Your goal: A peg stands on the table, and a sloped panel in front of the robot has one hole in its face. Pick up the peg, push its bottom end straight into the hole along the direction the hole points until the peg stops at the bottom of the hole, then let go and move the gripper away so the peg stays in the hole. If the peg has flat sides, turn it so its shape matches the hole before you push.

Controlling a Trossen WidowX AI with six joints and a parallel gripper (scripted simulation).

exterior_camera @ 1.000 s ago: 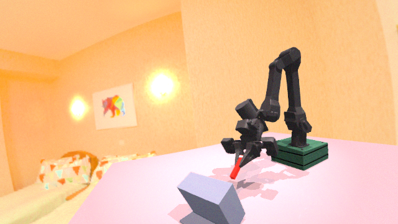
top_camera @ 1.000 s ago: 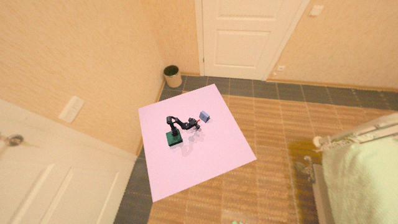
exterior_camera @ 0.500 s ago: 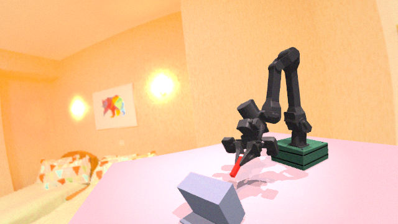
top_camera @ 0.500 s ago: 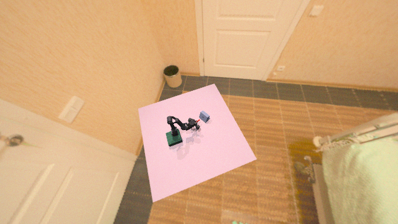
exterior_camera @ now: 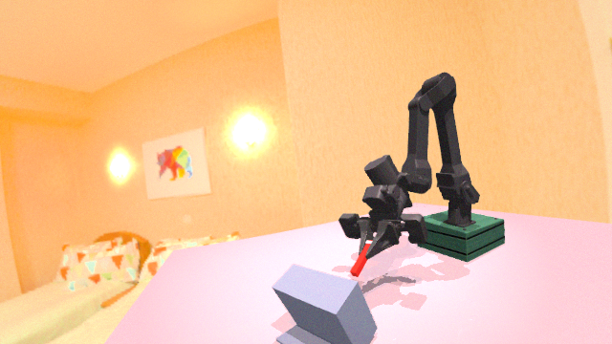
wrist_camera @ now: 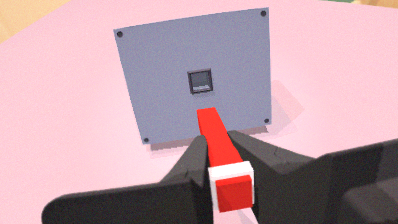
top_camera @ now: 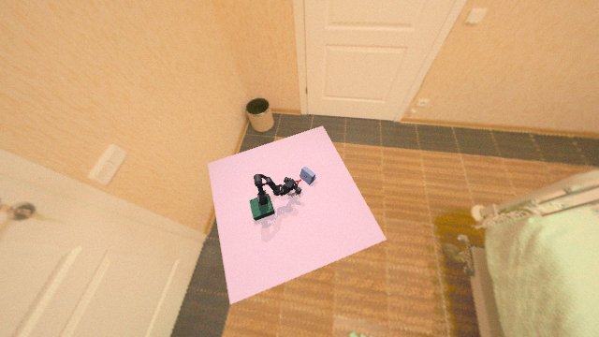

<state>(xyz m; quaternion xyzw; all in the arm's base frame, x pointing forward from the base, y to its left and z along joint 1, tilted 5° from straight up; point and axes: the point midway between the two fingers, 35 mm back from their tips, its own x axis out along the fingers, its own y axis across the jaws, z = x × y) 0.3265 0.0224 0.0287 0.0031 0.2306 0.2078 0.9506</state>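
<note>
The grey-blue sloped panel lies 110 mm ahead of my gripper tip, 40 mm to the left of it and 40 mm below it. Round my gripper tip: red square peg (10 mm to the right, 10 mm behind, 10 mm above).
</note>
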